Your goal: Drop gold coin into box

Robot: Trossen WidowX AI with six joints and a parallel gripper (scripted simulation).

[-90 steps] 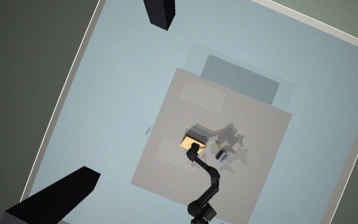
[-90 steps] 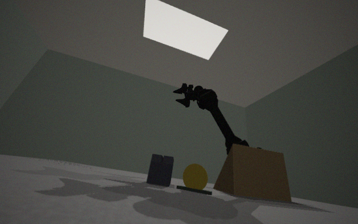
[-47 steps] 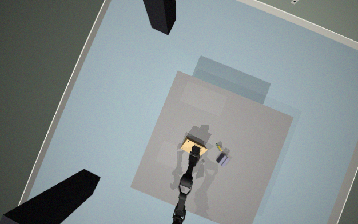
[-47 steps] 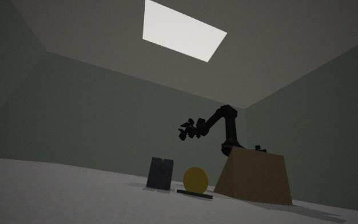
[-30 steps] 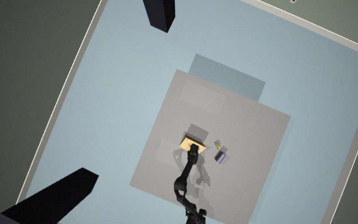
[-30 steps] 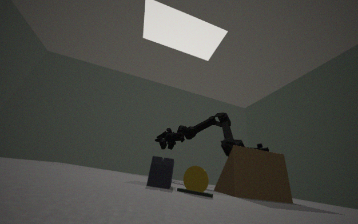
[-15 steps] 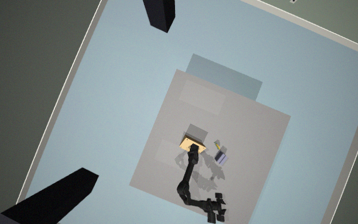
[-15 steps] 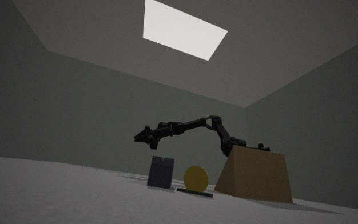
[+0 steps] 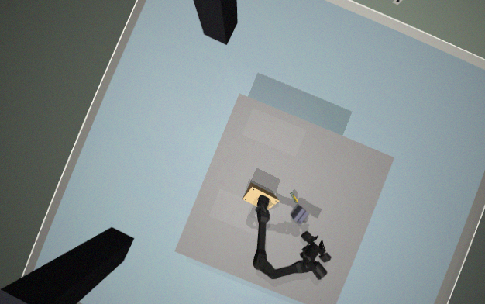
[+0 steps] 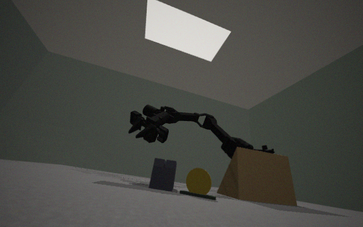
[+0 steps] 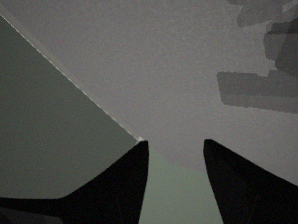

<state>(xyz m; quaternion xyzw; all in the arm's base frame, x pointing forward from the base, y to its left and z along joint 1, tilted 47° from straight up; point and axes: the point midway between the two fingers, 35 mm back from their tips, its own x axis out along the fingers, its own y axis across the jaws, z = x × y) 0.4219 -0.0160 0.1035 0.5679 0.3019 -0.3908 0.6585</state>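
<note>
Now: gripper tip 210 mm past the gold coin, 150 mm to the right of it and 120 mm above it.
</note>
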